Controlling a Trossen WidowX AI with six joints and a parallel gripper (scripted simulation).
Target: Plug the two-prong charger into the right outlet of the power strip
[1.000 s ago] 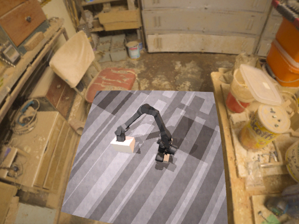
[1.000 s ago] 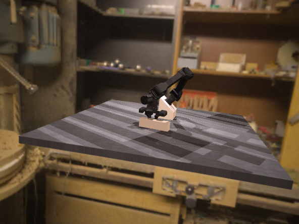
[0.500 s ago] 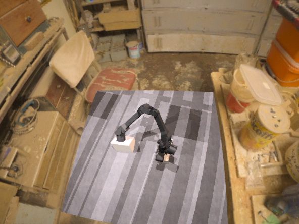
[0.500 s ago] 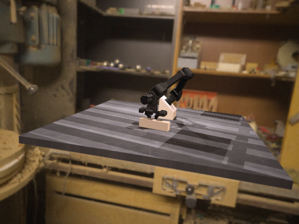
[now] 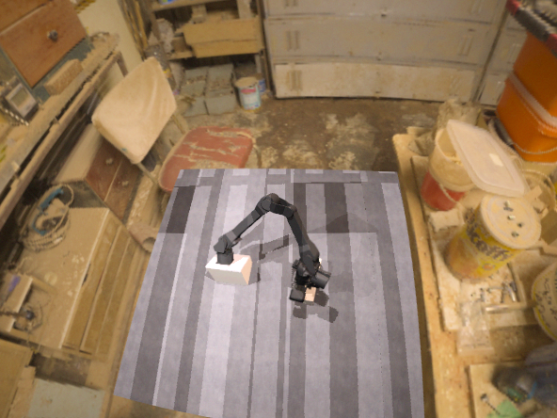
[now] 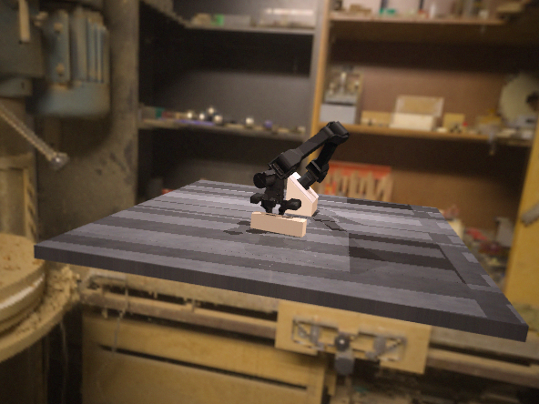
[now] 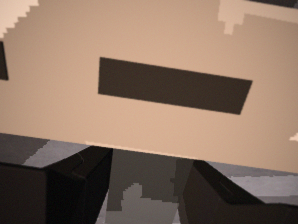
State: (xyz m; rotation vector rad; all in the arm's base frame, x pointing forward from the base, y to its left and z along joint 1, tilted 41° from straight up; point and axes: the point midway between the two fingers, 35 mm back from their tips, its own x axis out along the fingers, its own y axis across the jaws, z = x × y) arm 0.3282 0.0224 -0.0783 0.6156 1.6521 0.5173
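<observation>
Right now the dark grey rectangular block is 20 mm ahead of my gripper tip and 10 mm above it.
</observation>
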